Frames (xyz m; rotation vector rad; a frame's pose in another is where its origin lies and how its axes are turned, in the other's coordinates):
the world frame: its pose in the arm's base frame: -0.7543 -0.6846 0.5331 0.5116 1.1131 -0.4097
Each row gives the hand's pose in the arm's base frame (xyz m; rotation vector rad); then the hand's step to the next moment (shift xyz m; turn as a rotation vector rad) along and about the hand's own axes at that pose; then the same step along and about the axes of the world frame.
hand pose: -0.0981 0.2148 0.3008 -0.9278 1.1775 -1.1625
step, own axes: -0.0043 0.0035 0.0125 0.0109 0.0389 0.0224
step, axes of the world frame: 0.0051 0.0107 0.0069 0.0444 0.0060 0.0114
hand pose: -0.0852 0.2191 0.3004 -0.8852 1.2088 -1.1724
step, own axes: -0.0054 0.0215 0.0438 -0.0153 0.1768 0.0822
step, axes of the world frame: 0.0287 0.0291 0.0272 0.1814 0.0728 0.0057
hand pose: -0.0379 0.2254 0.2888 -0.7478 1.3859 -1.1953
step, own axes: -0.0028 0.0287 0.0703 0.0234 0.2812 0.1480
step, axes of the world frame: 0.0455 0.0323 0.0516 0.3067 0.0779 0.0376
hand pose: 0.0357 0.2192 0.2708 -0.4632 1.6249 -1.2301
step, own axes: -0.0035 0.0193 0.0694 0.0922 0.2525 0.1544
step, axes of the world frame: 0.0399 0.0152 0.0581 0.3057 0.0044 0.0515
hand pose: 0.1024 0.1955 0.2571 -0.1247 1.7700 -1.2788
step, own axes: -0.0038 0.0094 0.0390 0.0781 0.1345 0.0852
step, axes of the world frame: 0.0205 0.0004 0.0347 0.1745 -0.0235 0.0210
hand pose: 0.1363 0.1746 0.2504 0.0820 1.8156 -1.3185
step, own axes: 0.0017 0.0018 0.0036 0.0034 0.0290 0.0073
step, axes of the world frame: 0.0034 -0.0017 0.0021 0.0286 0.0094 0.0009
